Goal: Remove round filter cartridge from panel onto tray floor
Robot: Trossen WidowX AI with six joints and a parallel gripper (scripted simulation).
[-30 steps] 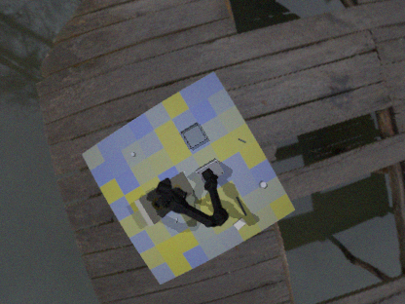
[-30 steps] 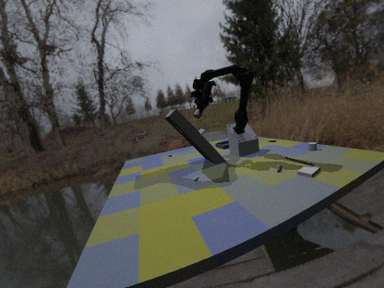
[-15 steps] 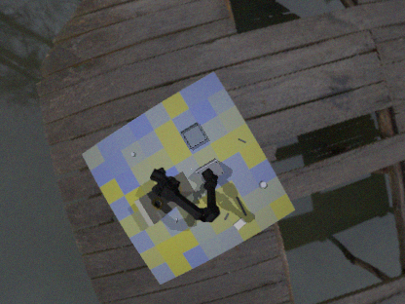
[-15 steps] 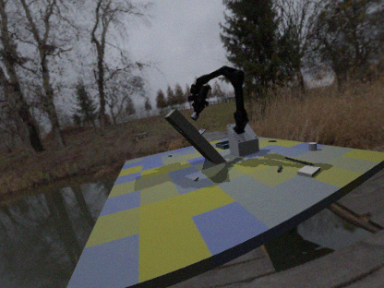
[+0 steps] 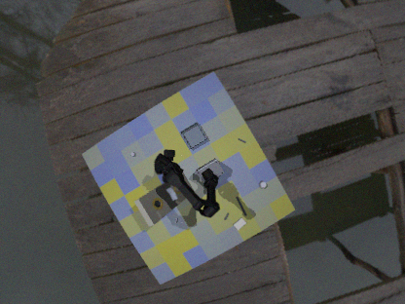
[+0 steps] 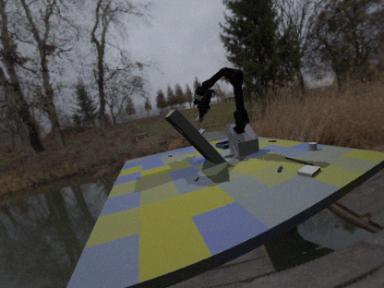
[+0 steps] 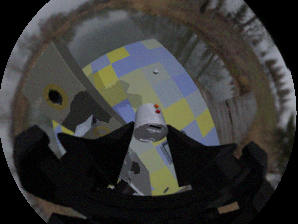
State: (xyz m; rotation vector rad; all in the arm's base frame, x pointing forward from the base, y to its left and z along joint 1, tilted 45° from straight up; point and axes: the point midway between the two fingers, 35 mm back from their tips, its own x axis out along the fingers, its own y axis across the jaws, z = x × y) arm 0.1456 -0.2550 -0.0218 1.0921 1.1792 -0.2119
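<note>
Right now my gripper tip is 25 cm past the square tray, 7 cm to the left of it and 27 cm above it. Round my gripper tip: white cylinder 46 cm behind, 55 cm to the left, 26 cm below; then white dot 23 cm ahead, 24 cm to the right, 28 cm below; then white round cartridge right at my gripper tip.
</note>
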